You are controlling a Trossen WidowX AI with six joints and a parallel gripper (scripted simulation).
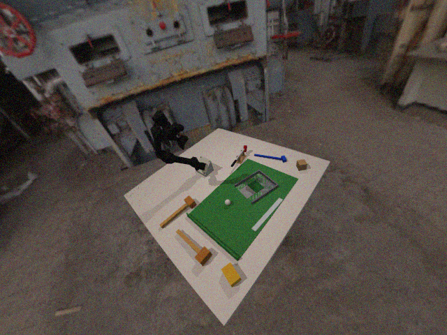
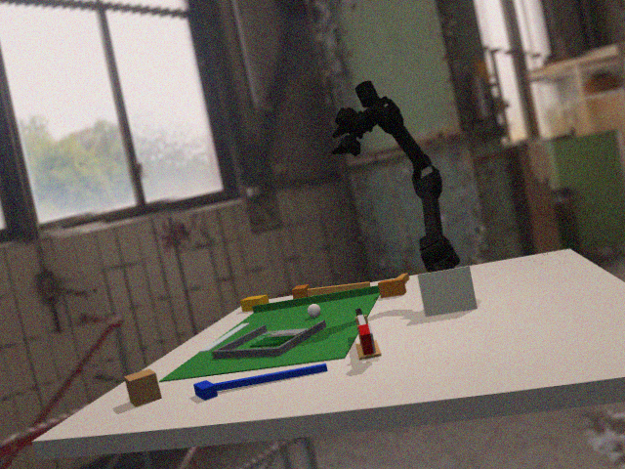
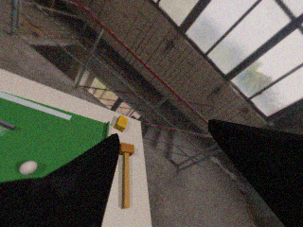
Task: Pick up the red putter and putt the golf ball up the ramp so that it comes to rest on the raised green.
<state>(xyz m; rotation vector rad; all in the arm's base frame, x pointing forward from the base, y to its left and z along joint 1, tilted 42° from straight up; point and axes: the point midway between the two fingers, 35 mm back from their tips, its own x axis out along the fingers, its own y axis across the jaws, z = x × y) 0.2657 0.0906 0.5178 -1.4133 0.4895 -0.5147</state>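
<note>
My gripper tip is 55 cm to the right of the red putter, 47 cm above it and 2 cm past it. Also, from my gripper tip: green mat: 53 cm below, 23 cm ahead, 20 cm to the left; white golf ball: 51 cm below, 16 cm ahead, 9 cm to the left; white strip: 53 cm below, 44 cm ahead, 15 cm to the left.
</note>
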